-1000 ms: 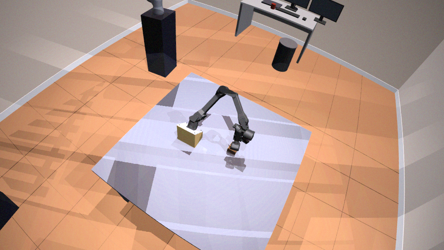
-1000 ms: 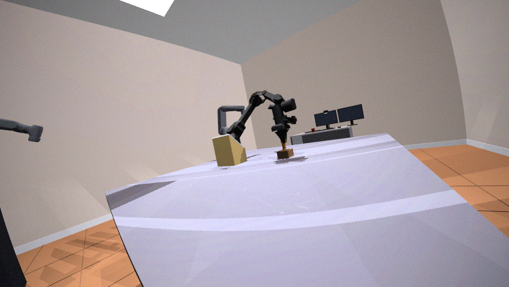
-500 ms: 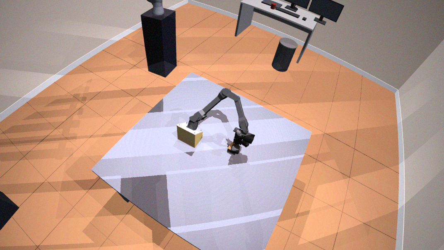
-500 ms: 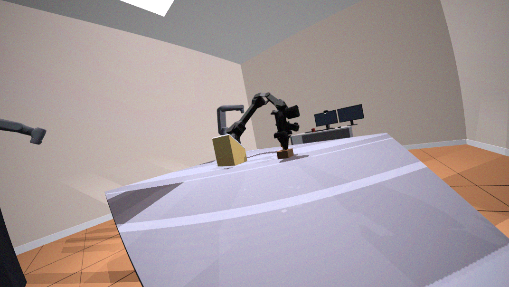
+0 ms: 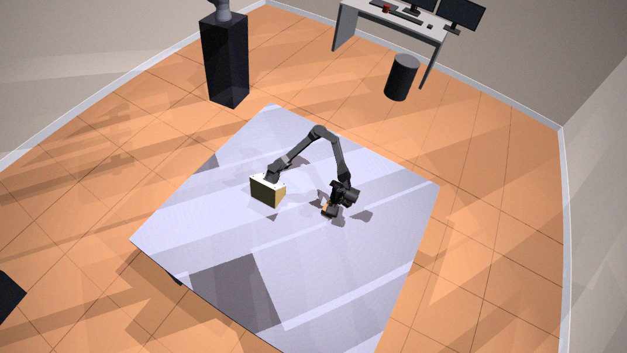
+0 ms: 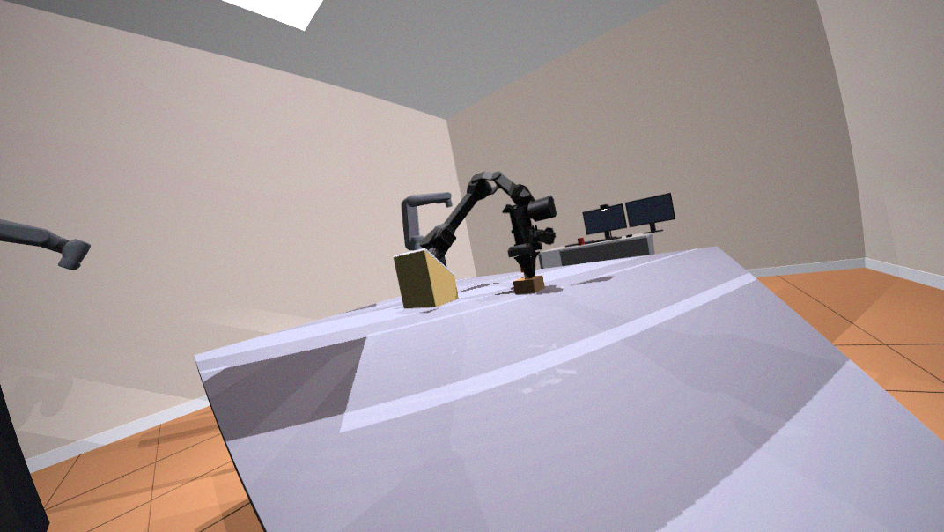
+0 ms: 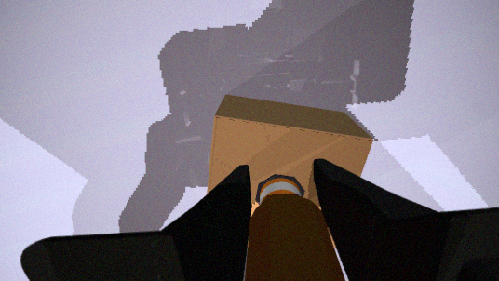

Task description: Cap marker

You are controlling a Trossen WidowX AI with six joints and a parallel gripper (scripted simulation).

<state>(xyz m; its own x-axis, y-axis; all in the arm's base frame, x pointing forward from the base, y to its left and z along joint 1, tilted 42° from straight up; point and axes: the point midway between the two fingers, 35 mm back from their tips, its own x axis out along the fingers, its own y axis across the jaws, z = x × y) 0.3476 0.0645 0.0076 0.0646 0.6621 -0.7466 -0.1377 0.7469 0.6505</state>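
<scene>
My gripper tip is now 20 mm above the holder block and 10 mm past it. Also, from my gripper tip: orange cap: 40 mm above, 10 mm behind.
</scene>
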